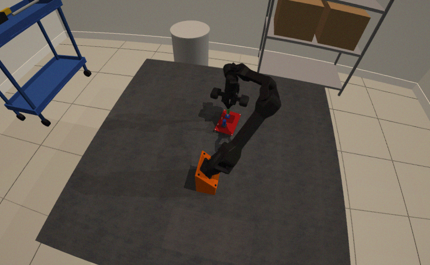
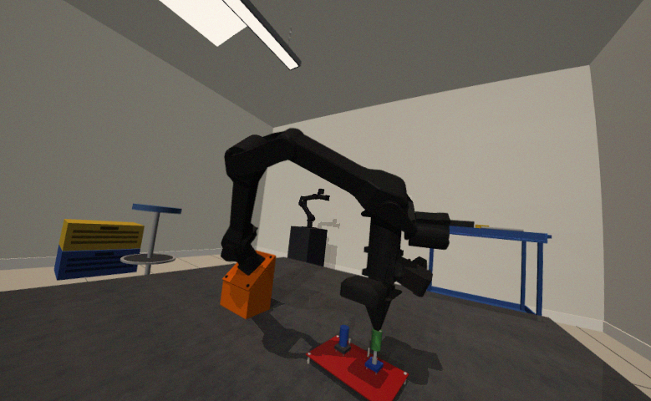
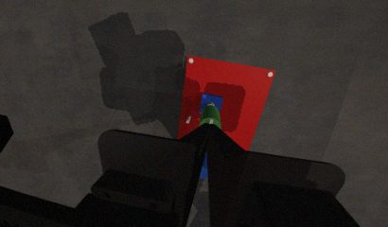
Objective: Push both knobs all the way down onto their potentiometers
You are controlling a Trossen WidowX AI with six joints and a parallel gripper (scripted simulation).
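Right now the green knob is 1 cm below my gripper tip. Round my gripper tip: blue knob 7 cm behind, 4 cm below.
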